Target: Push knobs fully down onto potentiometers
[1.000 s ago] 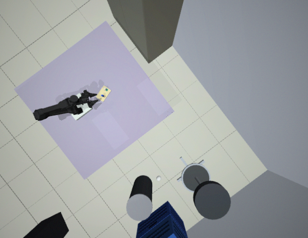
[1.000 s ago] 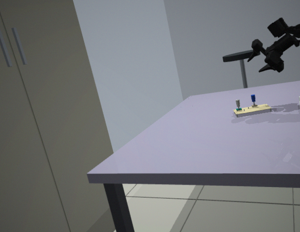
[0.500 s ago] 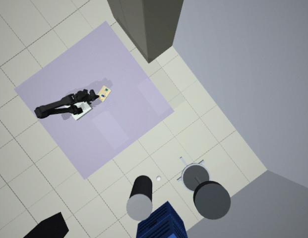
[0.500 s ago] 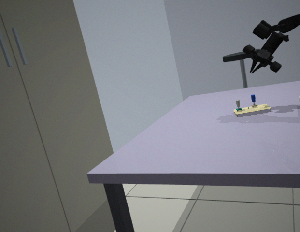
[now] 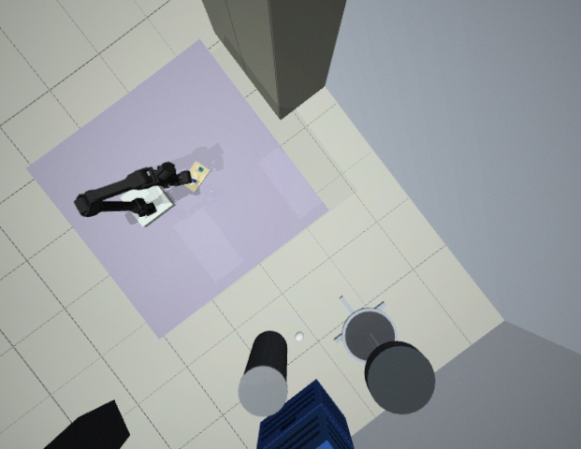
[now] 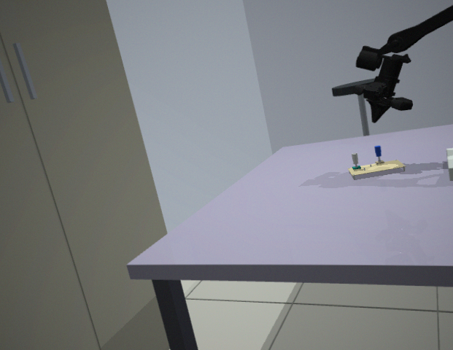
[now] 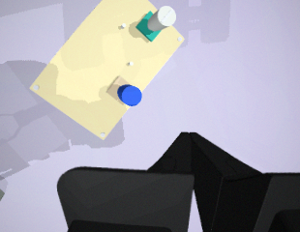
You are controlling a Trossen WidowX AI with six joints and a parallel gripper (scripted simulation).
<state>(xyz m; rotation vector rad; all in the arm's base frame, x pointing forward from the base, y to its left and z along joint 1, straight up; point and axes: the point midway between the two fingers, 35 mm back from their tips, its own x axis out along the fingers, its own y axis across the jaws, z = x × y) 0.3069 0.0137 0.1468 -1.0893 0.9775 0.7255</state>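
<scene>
My gripper tip is 1 cm past the blue knob, 2 cm to the right of it and 9 cm above it. Also, from my gripper tip: grey knob (5 cm ahead, 8 cm to the left, 10 cm below).
</scene>
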